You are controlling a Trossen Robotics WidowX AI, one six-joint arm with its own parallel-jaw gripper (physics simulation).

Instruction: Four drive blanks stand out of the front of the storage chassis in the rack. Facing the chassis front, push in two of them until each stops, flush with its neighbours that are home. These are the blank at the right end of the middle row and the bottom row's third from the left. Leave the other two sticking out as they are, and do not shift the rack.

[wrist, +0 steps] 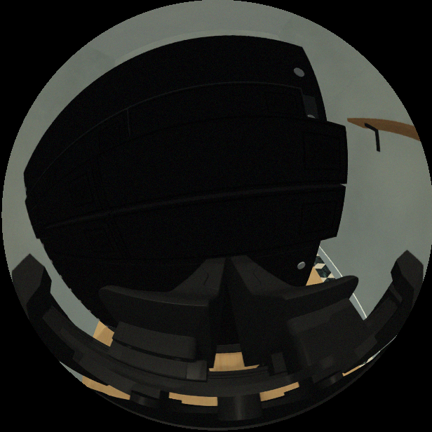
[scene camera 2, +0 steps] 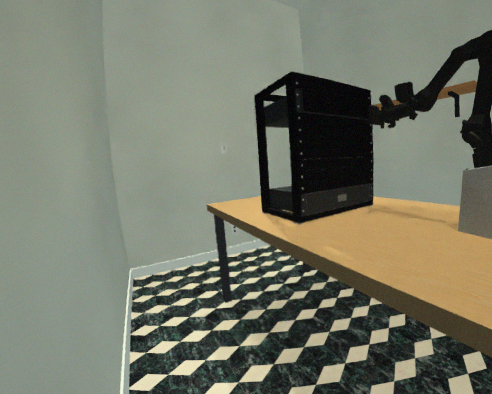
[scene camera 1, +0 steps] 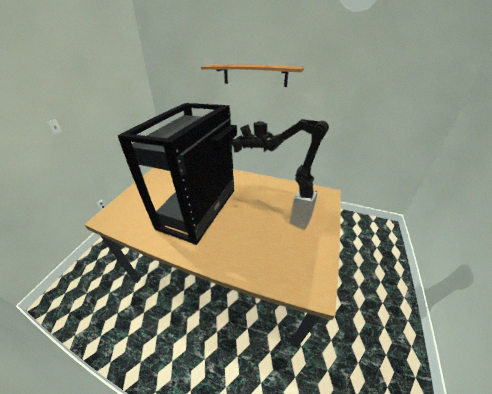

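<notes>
The black rack stands upright on the table. The very dark storage chassis front fills much of the wrist view. Its separate blanks are too dark to tell apart, so I cannot say which stand out or which are flush. Faint seams run across it, and blocks at its right edge stand past the rack's right post. My gripper is shut and empty, with its tips at or close to the chassis front near the rack's right side. Whether the tips touch a blank cannot be seen.
The wooden table carries the rack and the arm's grey base block. A wooden wall shelf is behind. Screw heads show on the rack's right post in the wrist view. A grey panel is low in the rack.
</notes>
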